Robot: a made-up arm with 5 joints. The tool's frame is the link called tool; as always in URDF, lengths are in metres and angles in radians.
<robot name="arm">
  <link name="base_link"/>
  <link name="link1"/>
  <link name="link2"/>
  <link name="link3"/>
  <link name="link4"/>
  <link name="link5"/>
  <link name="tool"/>
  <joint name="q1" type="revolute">
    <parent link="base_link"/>
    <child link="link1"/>
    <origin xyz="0 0 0.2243"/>
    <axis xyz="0 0 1"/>
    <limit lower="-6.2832" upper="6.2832"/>
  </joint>
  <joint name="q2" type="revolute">
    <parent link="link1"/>
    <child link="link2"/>
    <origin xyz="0 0 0"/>
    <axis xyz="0 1 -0.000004"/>
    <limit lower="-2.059" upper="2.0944"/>
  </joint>
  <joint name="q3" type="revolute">
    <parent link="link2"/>
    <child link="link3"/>
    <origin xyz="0.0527 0 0.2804"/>
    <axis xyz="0 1 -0.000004"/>
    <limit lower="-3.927" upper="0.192"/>
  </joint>
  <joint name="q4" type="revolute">
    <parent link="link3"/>
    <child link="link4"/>
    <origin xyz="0.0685 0 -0.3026"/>
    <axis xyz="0 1 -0.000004"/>
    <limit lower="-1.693" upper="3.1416"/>
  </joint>
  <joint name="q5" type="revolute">
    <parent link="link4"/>
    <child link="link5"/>
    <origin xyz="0.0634 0 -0.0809"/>
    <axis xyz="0 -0.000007 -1"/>
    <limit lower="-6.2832" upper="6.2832"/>
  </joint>
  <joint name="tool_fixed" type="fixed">
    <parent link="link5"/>
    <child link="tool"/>
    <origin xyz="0 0 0" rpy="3.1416 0 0"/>
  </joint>
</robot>
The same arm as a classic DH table. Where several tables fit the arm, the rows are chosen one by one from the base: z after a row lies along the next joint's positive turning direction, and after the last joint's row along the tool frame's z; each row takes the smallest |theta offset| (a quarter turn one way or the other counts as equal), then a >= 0, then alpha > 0; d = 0 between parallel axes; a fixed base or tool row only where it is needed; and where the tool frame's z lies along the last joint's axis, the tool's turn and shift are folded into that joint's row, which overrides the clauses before.
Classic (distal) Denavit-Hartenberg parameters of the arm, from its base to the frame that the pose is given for. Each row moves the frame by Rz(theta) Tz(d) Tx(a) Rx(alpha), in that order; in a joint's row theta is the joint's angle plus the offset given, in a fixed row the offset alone. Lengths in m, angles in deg.
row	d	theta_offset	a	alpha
q1	0.2243	0.00	0.0000	-90.00
q2	0.0000	-79.36	0.2853	0.00
q3	0.0000	-23.40	-0.3103	0.00
q4	0.0000	-77.24	-0.0634	90.00
q5	0.0809	180.00	0.0000	0.00
Joint limits (deg, base to tool): -360.00..360.00 -117.97..120.00 -225.00..11.00 -97.00..180.00 -360.00..360.00

